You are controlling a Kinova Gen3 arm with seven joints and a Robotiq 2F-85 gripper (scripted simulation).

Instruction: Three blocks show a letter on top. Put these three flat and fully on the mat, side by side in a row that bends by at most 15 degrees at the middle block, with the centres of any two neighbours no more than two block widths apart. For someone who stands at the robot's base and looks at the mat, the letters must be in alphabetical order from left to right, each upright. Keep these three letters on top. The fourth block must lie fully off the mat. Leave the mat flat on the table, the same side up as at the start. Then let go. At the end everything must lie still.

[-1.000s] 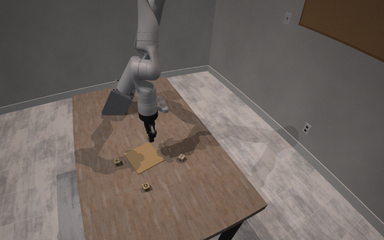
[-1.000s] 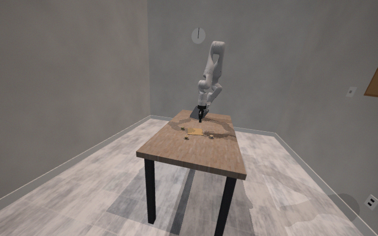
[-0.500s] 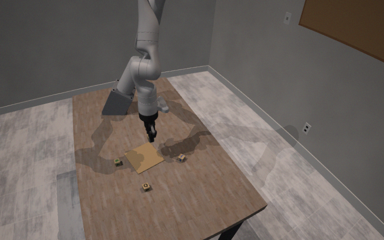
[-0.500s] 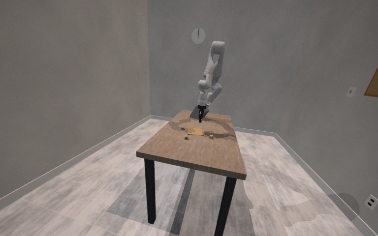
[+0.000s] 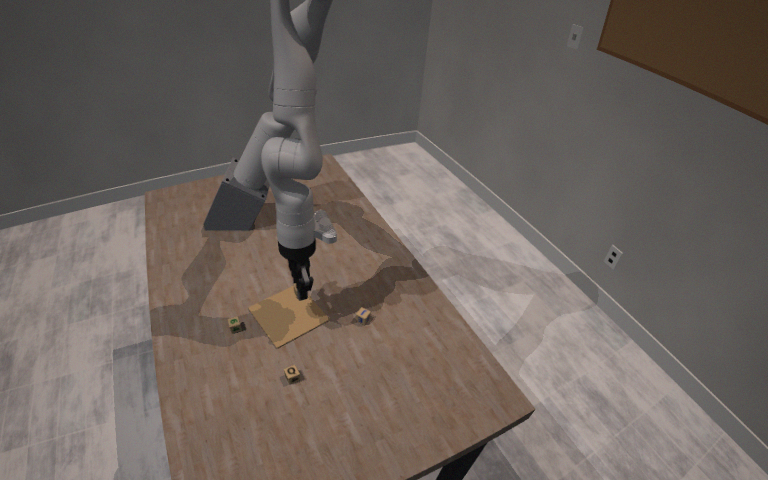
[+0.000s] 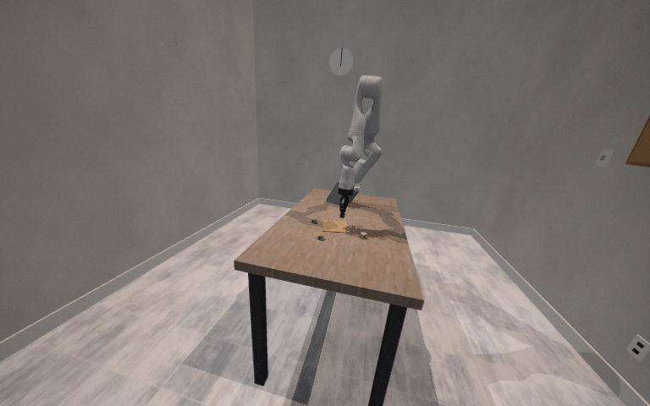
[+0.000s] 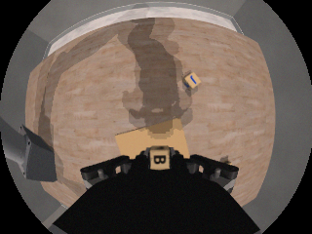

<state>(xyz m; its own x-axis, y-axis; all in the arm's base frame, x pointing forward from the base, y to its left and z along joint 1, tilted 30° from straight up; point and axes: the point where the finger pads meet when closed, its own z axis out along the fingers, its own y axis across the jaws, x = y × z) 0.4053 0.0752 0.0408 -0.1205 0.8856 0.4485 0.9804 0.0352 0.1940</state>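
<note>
Now: the tan mat 3 cm to the right of my hand and 8 cm below it. Also, from my hand: block: 17 cm ahead, 5 cm to the right, 7 cm below.
</note>
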